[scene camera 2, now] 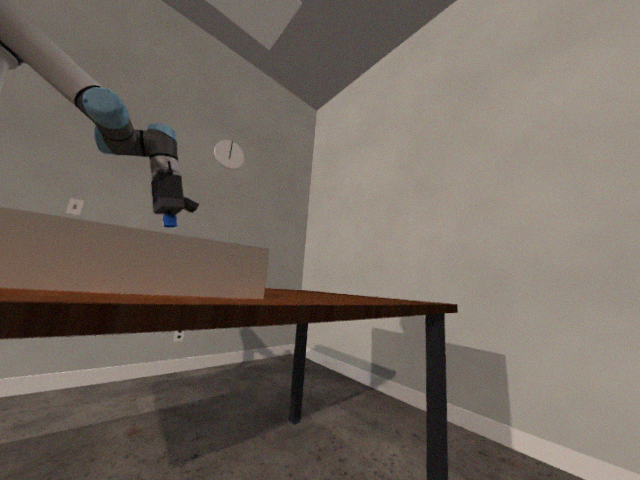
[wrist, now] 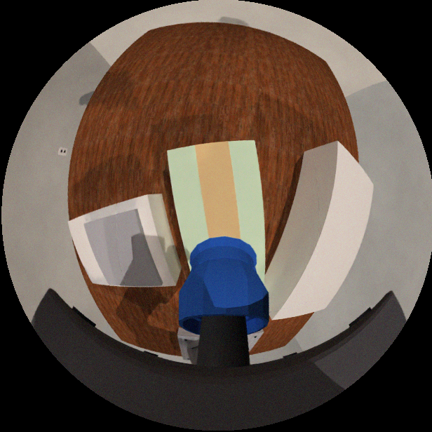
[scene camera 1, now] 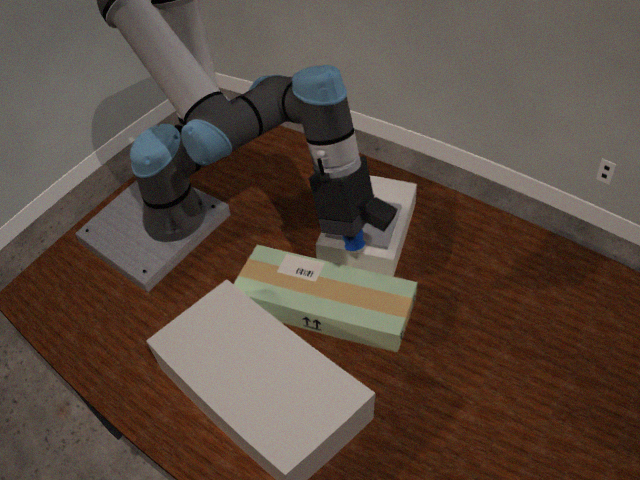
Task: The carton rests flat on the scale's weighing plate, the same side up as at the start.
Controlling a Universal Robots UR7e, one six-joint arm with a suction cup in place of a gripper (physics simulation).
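Frame: origin at the arm's base, x ahead, y left, z up, level; metres.
Seen in the pictures: end effector, tool point: (scene camera 2: pixel 170 226) (scene camera 1: pixel 354 244); arm's base, origin of the base link: (scene camera 1: pixel 174 218).
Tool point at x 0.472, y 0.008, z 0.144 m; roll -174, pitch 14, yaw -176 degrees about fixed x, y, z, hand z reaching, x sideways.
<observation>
Offsets run from my tool point to a thing's top centre. "spot": to the spot under its first point. Level surfaces: height alone.
The carton @(dx -0.055, dy -0.024, dz -0.121 m) (scene camera 1: pixel 330 295) (wrist: pixel 220 190) is long and pale green, with tan tape along its top, a white barcode label and two up arrows on its side. It lies flat on the table beside the scale @(spot: dx -0.055, dy +0.302, dz -0.116 m) (scene camera 1: pixel 400 187) (wrist: pixel 159 215), off the grey weighing plate @(dx -0.067, dy +0.157, dz -0.099 m) (scene camera 1: pixel 381 238) (wrist: pixel 105 240). In scene camera 2 the carton and scale do not show; a white box stands in front. My gripper (scene camera 1: pixel 354 242) (scene camera 2: pixel 169 221) (wrist: pixel 223 250), a blue suction cup, points down a little above the carton, apart from it and holding nothing. In the wrist view the cup hides the carton's near part.
A large white box @(dx -0.043, dy -0.260, dz -0.079 m) (scene camera 1: pixel 258 372) (scene camera 2: pixel 129 260) (wrist: pixel 345 220) lies close along the carton's other side. The arm's grey base plate (scene camera 1: pixel 121 242) is at the left in scene camera 1. Walls stand behind the wooden table @(dz -0.177 m) (scene camera 1: pixel 491 361) (scene camera 2: pixel 361 305) (wrist: pixel 210 75).
</observation>
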